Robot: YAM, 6 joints.
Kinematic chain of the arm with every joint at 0, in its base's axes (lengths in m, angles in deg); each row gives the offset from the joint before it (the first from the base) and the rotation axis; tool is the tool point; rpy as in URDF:
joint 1: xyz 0 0 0.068 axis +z
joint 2: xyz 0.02 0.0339 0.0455 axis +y
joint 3: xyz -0.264 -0.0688 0 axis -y
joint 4: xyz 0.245 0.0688 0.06 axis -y
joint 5: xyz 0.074 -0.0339 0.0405 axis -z
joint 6: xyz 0.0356 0 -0.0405 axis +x
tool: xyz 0 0 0 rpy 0 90 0
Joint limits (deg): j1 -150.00..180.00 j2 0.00..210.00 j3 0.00..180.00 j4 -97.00..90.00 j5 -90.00..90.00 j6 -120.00..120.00
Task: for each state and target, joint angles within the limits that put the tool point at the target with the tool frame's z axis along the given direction. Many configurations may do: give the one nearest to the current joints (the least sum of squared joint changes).
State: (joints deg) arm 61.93 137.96 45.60 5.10 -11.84 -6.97
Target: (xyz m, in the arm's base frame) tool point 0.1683 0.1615 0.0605 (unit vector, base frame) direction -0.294 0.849 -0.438
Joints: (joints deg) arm 36.29 103.51 23.54 21.19 -59.18 -6.97
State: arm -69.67 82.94 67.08 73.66 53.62 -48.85
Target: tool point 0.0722 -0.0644 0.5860 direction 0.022 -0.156 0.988
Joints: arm -39.49 56.91 77.59 62.61 6.10 -48.85
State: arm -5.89 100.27 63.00 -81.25 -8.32 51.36
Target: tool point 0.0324 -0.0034 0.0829 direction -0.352 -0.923 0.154
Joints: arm 33.26 133.89 12.44 -69.44 35.38 51.36
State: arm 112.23 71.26 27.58 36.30 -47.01 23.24
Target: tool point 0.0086 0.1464 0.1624 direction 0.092 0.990 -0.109
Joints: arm 87.26 33.79 0.10 27.43 2.55 23.24
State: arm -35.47 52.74 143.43 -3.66 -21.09 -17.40
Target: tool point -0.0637 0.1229 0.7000 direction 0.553 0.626 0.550
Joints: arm -50.35 68.26 152.69 18.77 -55.60 -17.40
